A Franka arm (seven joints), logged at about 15 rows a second.
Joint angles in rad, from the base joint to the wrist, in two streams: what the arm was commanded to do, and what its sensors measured. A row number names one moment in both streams.
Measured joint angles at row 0: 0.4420 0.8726 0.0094 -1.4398 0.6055 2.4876 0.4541
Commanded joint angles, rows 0 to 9: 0.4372 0.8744 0.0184 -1.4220 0.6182 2.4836 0.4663; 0.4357 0.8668 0.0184 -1.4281 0.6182 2.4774 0.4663; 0.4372 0.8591 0.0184 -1.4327 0.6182 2.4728 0.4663; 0.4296 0.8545 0.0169 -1.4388 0.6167 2.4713 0.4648; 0.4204 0.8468 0.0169 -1.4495 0.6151 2.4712 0.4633; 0.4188 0.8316 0.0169 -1.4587 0.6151 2.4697 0.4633; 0.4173 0.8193 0.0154 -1.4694 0.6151 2.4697 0.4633; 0.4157 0.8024 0.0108 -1.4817 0.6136 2.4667 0.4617; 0.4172 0.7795 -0.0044 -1.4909 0.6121 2.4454 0.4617; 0.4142 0.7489 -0.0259 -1.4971 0.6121 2.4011 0.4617
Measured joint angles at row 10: 0.4268 0.8414 -0.0053 -1.4335 0.6055 2.4619 0.4602
